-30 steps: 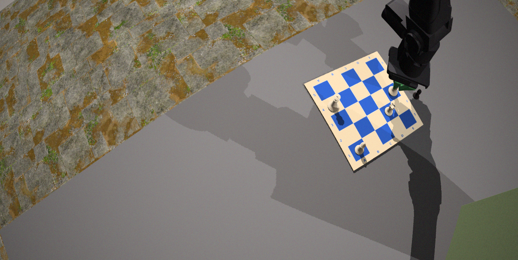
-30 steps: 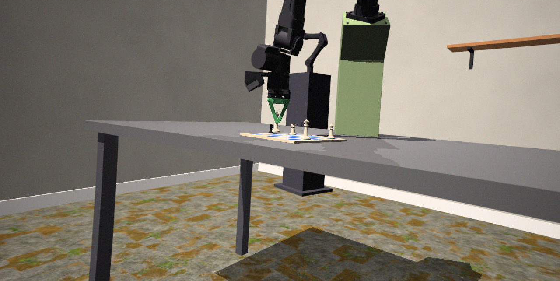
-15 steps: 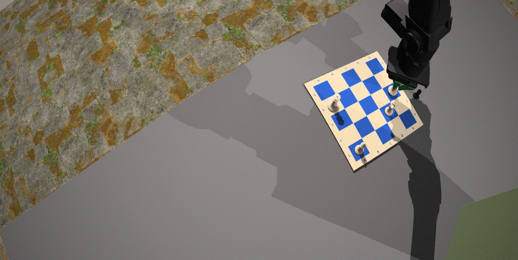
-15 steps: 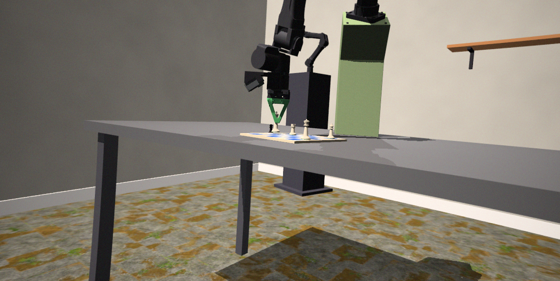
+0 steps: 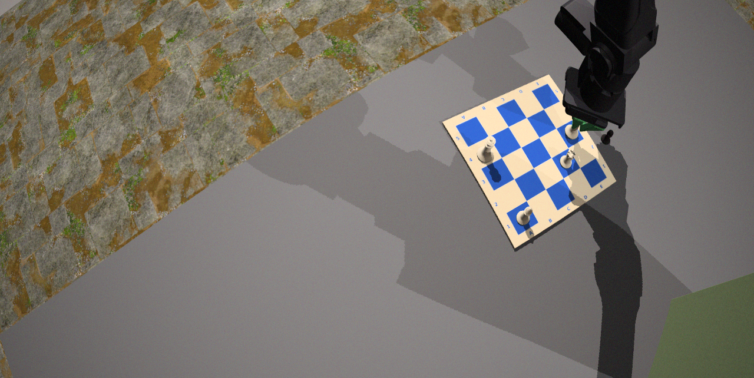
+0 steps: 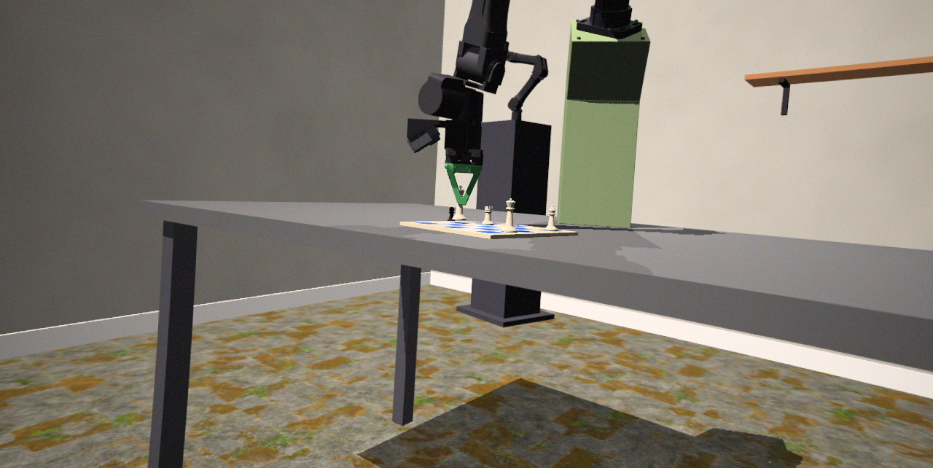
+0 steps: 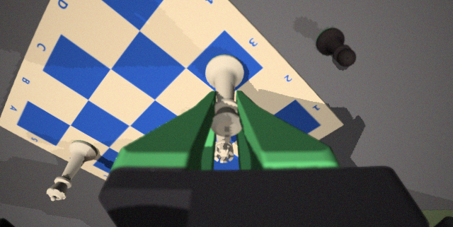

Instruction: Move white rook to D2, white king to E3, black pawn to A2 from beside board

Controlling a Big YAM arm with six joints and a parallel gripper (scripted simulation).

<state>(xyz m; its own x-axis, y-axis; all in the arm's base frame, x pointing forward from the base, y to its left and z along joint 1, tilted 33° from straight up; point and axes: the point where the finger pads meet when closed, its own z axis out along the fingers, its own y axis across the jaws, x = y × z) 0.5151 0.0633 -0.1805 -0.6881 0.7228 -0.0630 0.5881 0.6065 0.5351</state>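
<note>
Now: the white king right at my hand. Also, from my hand: board: 70 mm to the left, 40 mm below; then white pawn: 80 mm behind, 140 mm to the left, 20 mm below; then black pawn: 30 mm behind, 70 mm to the right, 30 mm below.
</note>
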